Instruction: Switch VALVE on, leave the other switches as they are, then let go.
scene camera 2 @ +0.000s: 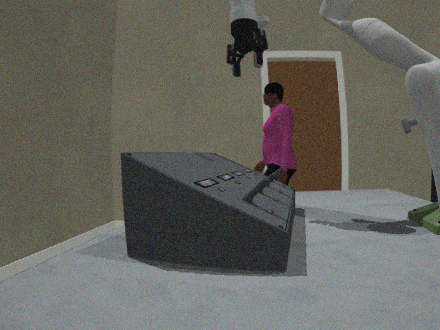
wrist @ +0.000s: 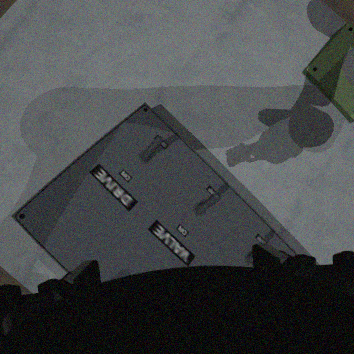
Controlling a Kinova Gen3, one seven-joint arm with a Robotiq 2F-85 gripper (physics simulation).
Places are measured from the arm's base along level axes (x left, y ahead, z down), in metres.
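Pixels of known places: gripper, fingertip midpoint: (scene camera 2: 247, 72).
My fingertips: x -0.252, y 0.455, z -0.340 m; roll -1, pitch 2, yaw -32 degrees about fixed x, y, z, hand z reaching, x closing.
For each thing: its top centre in the pictures, then the offset to it from my fingertips. "*": a spot on its surface instead.
- VALVE label, middle of its top: (wrist: 171, 243) dy +0.033, dx +0.029, dz +0.258 m
- mark, surface spot: (wrist: 183, 230) * dy +0.009, dx +0.039, dz +0.273 m
- VALVE switch lever, middle of its top: (wrist: 211, 203) dy -0.046, dx +0.054, dz +0.253 m
- DRIVE label, middle of its top: (wrist: 112, 186) dy -0.004, dx -0.085, dz +0.258 m
- raised lever, middle of its top: (scene camera 2: 257, 177) dy +0.027, dx +0.283, dz +0.253 m
A grey sloped console (scene camera 2: 200, 227) (wrist: 72, 220) carries several labelled switches. In the wrist view the VALVE label (wrist: 171, 243) lies low in the middle, with a small ON mark (wrist: 183, 230) beside it. The VALVE switch lever (wrist: 208, 202) lies up and to the right of that mark, and seems to lean toward the small mark at the panel's low edge, away from ON. In the scene view I cannot tell which lever is VALVE's. My gripper (scene camera 2: 247, 68) (wrist: 176, 270) is open and empty, high above the console, touching nothing.
The DRIVE label (wrist: 113, 187) and its lever (wrist: 152, 149) are beside VALVE's. Another lever is partly hidden by my right finger. A raised lever (scene camera 2: 267, 181) shows in the scene view. A person in pink (scene camera 2: 279, 135) stands behind the console. A green base (wrist: 327, 67) is at the upper right.
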